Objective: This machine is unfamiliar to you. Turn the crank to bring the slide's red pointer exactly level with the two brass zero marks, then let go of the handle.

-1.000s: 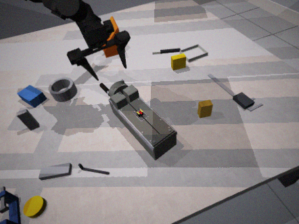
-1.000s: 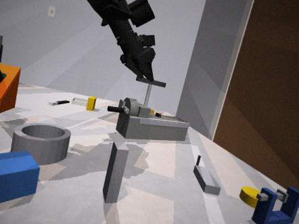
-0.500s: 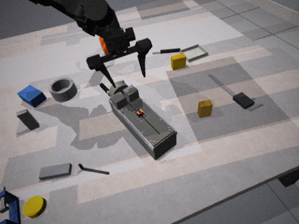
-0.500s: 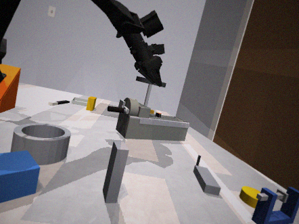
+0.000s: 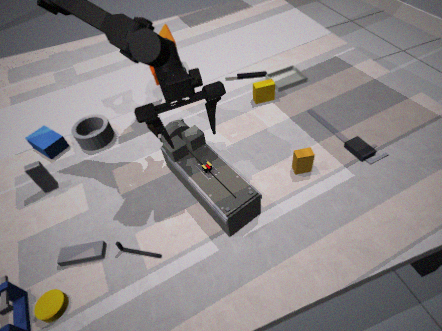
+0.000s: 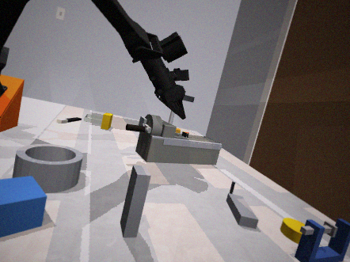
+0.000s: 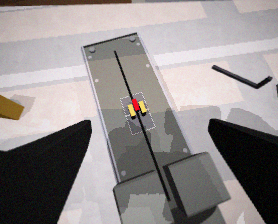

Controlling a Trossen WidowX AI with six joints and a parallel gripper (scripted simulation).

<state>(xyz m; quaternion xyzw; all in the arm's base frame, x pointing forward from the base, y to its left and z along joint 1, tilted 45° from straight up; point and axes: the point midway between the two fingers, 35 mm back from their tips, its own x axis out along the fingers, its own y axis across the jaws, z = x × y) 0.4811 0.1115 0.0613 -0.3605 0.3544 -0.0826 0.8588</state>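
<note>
Right now my gripper tip is 120 mm past the dark crank handle, 90 mm to the left of it and 50 mm above it. From my gripper tip the other things lie so: black hex key: 180 mm to the right, 140 mm ahead, 130 mm below; then yellow disc: 320 mm to the right, 200 mm ahead, 130 mm below; then red pointer: 60 mm below, 40 mm ahead, 20 mm to the left.
</note>
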